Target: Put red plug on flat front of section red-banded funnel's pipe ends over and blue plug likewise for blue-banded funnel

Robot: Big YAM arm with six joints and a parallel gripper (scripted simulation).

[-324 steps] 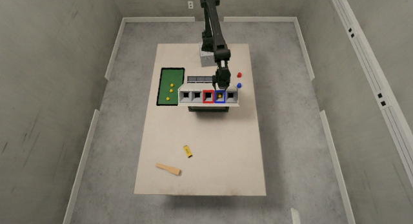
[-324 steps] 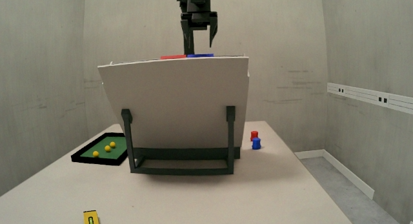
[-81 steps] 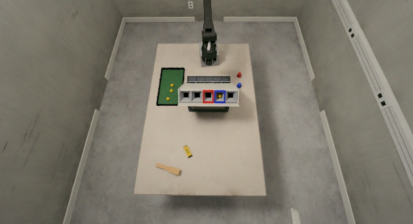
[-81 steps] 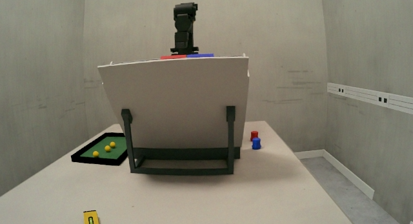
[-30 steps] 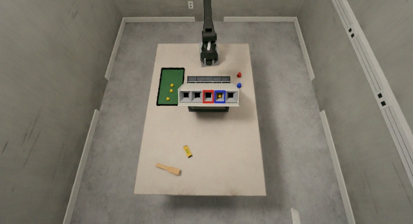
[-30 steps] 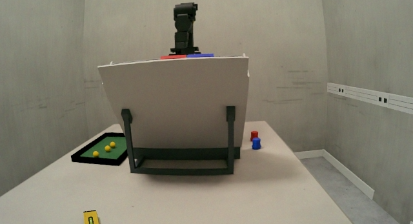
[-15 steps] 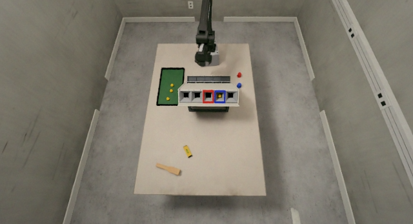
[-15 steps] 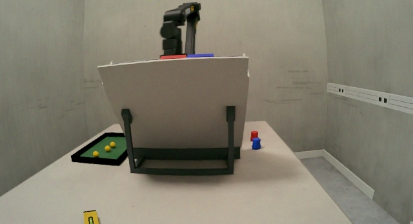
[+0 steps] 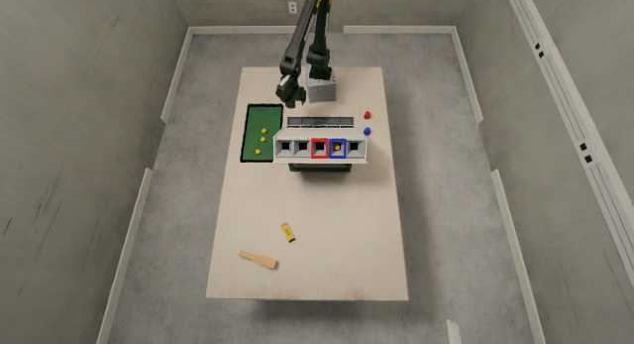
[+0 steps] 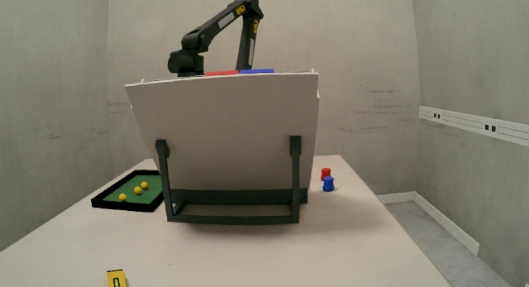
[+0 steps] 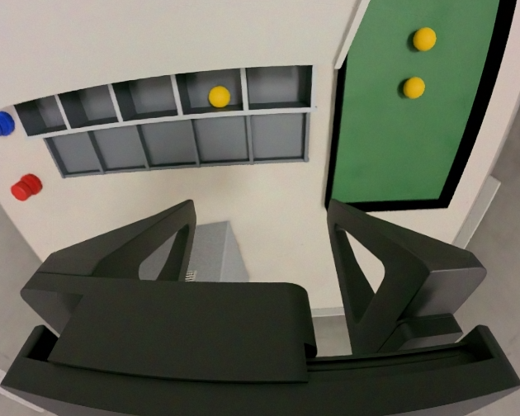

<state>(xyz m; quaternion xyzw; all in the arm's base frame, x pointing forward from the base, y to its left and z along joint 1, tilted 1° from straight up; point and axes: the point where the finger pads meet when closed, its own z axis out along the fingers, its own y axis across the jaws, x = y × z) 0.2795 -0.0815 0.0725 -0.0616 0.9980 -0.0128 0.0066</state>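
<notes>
The green marble tray is 70 mm ahead of my hand, 190 mm to the right of it and 210 mm below it. The rest, counted from my hand: blue band: 270 mm ahead, 250 mm to the left, 100 mm above; cover: 140 mm ahead, 150 mm to the left, 10 mm below; red band: 280 mm ahead, 180 mm to the left, 100 mm above.
</notes>
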